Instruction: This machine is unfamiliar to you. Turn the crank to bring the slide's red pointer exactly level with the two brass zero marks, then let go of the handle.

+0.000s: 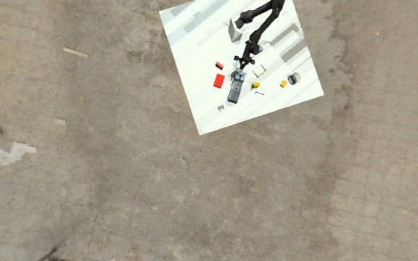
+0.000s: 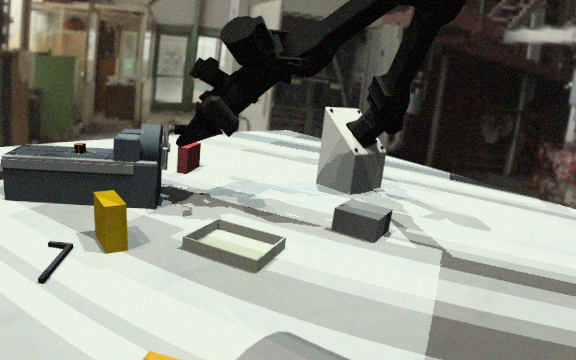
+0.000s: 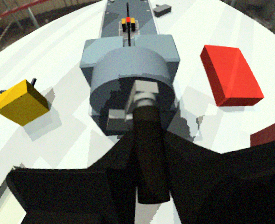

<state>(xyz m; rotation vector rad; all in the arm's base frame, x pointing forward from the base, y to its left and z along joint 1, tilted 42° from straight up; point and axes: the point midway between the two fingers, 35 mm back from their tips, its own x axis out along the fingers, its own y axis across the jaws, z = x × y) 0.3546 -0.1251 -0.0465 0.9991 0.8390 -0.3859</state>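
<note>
Now: gripper tip 10 mm past the dark crank handle, 10 mm to the right of it and 20 mm below it. Round my gripper tip: red pointer 130 mm ahead, 110 mm to the right, 10 mm below; shallow grey tray 60 mm ahead, 200 mm to the left, 90 mm below; yellow block 180 mm ahead, 90 mm to the left, 60 mm below.
</note>
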